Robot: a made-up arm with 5 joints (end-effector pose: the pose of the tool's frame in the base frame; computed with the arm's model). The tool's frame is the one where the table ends. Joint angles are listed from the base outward.
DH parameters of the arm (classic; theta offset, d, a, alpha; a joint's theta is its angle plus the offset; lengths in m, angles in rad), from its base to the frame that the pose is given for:
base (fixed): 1.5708 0.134 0 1.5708
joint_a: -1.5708 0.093 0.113 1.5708
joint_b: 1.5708 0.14 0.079 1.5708
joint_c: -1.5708 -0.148 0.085 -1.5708
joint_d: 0 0.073 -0.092 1.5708
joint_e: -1.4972 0 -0.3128 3.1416
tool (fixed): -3.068 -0.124 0 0
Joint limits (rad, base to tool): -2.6..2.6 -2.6..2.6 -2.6..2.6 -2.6..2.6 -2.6..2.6
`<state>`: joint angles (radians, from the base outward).
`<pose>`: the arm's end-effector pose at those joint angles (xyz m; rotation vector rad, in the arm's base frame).
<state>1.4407 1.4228 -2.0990 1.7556 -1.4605</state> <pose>-0.3048 0.1702 -0.0011 -0.4468 1.2902 -2.7117</pose>
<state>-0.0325 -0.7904 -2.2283 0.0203 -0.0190</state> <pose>0.0104 0.1781 0.1297 0.8719 0.4761 2.0920</pose>
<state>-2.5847 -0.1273 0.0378 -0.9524 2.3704</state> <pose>0.0391 0.3828 0.1235 1.1498 2.6020 -0.4664</pose>
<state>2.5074 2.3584 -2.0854 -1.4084 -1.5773</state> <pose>0.1317 0.0613 0.1206 -1.0730 0.6865 0.0438</pose>
